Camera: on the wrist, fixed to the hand. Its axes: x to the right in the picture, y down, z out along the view.
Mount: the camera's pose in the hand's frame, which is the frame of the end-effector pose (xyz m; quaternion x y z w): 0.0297 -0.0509 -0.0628 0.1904 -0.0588 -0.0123 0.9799
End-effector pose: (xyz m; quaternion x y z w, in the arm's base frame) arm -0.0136 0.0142 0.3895 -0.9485 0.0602 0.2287 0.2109
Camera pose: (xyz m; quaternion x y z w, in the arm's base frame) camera 0.0491 0.0328 0.4455 -0.8765 0.0785 0.2658 0.3936
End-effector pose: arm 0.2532 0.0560 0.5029 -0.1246 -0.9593 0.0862 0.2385
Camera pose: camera 0.2478 0.0224 0.5820 -0.0598 -0.9391 0.2715 0.2021
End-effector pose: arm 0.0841 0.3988 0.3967 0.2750 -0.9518 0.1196 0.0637
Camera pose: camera 0.0900 0.3585 0.4726 -0.3003 0.9103 -0.2815 0.0444
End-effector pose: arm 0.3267 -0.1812 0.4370 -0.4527 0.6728 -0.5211 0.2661
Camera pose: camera 0.2782 -0.1810 0.5081 -0.4318 0.5388 -0.6154 0.3801
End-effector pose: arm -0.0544 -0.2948 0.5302 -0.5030 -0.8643 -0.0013 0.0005
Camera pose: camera -0.1134 -0.2943 0.5930 -0.4822 -0.8534 0.1929 0.0454
